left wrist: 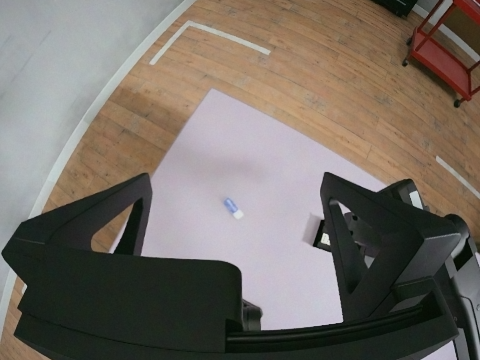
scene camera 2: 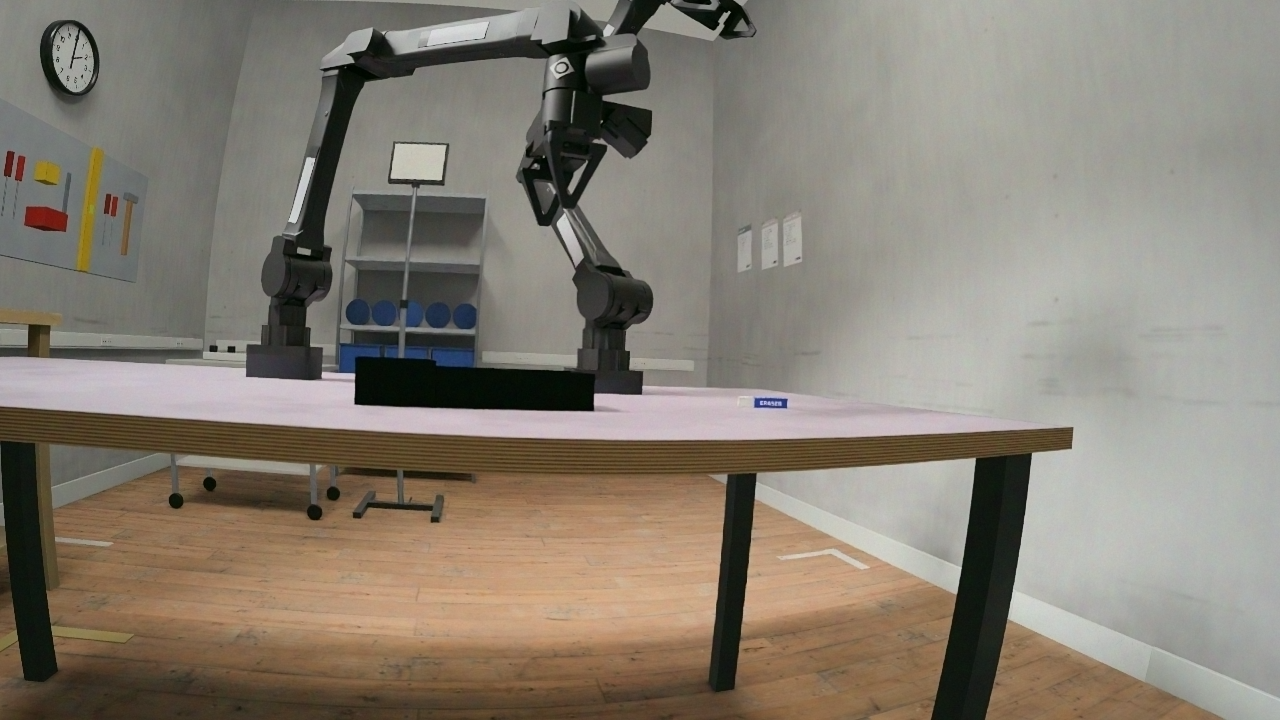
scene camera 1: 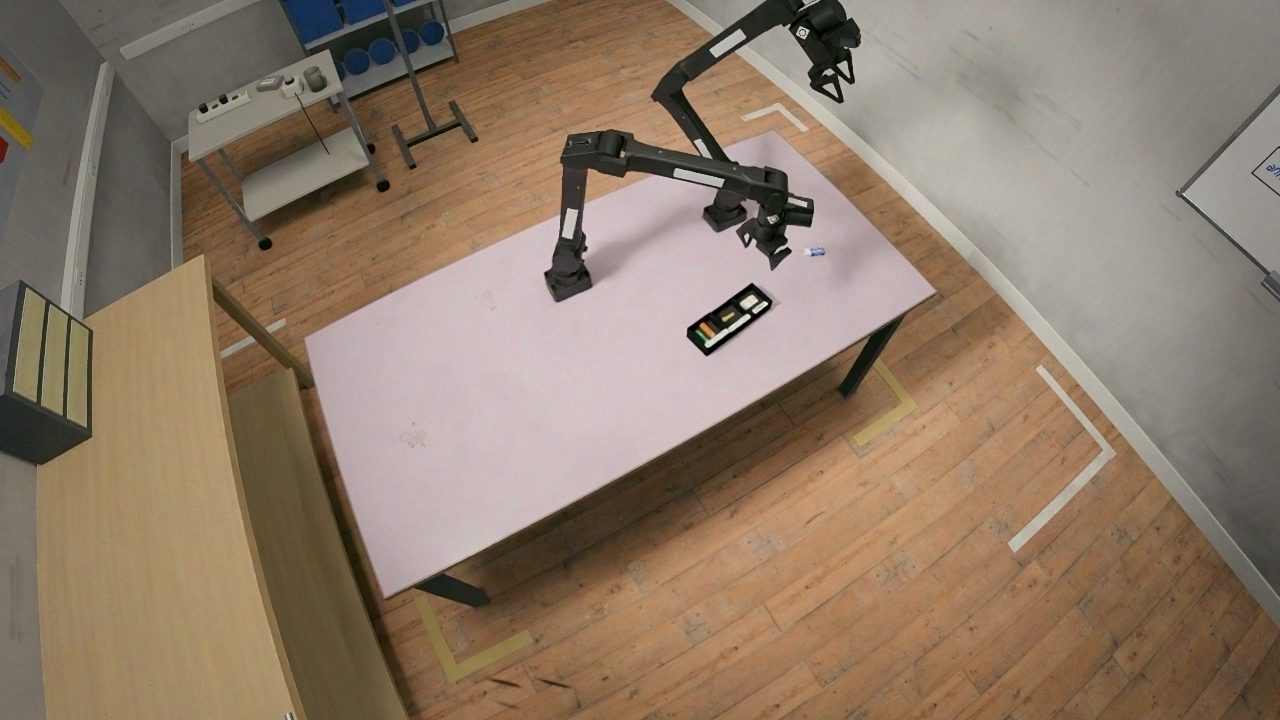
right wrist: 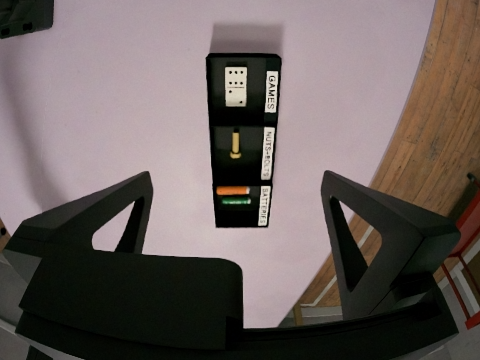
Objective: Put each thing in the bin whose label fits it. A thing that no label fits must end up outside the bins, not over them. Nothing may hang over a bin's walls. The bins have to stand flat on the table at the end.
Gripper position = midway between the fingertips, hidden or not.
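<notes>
You can see the left gripper (scene camera 1: 847, 93), and the right gripper is there in scene camera 1 (scene camera 1: 759, 258) too. There's also the right gripper (scene camera 2: 555, 218). The left gripper is in the left wrist view (left wrist: 236, 182) as well. The right gripper is also in the right wrist view (right wrist: 236, 180), and there's a white die (right wrist: 235, 76).
</notes>
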